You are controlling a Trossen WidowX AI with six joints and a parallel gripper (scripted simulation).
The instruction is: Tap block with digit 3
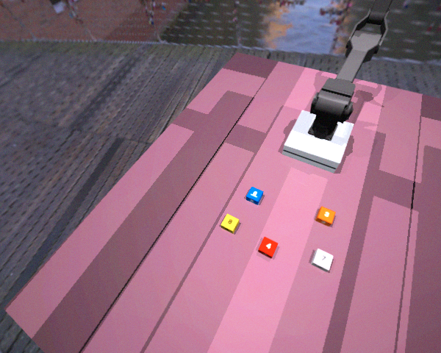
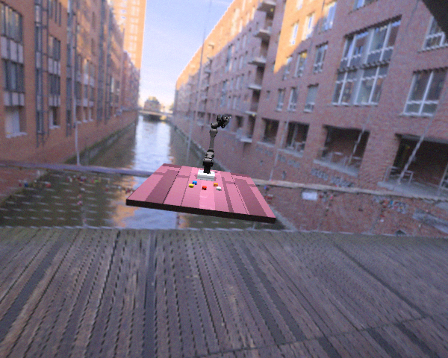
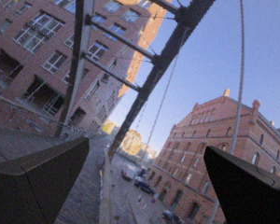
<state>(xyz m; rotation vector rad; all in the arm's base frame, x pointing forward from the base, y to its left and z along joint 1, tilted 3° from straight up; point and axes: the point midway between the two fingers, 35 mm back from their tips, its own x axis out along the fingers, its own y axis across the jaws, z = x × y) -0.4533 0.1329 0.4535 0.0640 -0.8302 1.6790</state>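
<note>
My gripper tip is now 67 cm short of the orange block, 6 cm to the left of it and 53 cm above it. The rest, counted from my gripper tip: white block: 77 cm ahead, 3 cm to the right, 53 cm below; then red block: 80 cm ahead, 14 cm to the right, 53 cm below; then blue block: 70 cm ahead, 23 cm to the right, 53 cm below.
</note>
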